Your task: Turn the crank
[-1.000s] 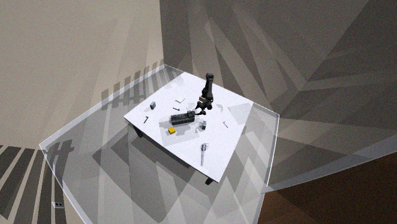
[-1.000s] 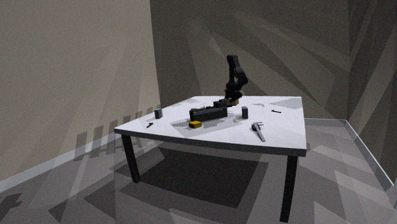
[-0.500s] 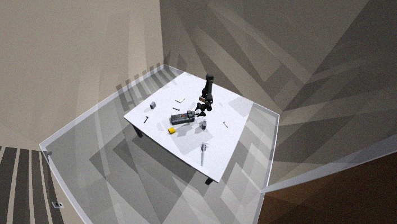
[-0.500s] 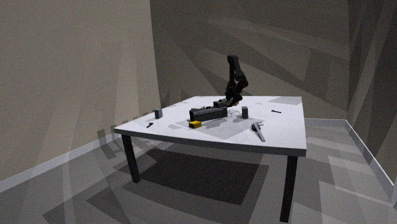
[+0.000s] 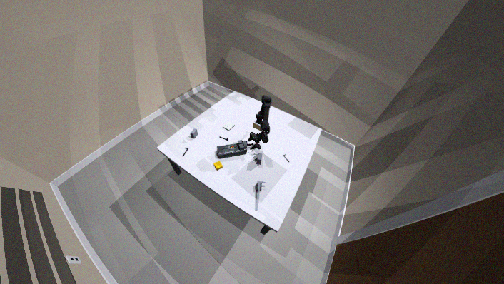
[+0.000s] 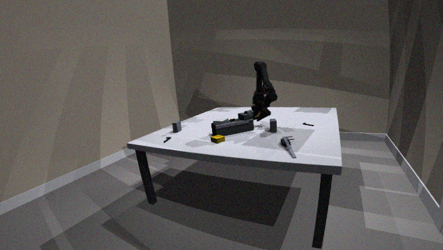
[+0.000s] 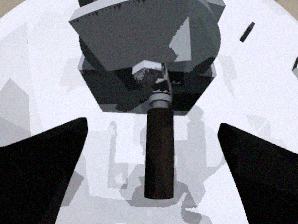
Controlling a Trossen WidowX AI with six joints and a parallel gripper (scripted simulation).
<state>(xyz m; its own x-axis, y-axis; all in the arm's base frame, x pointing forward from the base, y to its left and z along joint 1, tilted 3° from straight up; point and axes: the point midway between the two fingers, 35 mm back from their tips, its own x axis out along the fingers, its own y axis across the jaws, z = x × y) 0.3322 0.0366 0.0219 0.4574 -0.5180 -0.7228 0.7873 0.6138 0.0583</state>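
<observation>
Now: gripper tip 10 mm past the dark crank handle, 10 mm to the right of it and 10 mm below it. Round my gripper tip: yellow block (290 mm ahead, 160 mm to the right, 40 mm below); then red pointer (100 mm ahead, 110 mm to the right, 30 mm above).
</observation>
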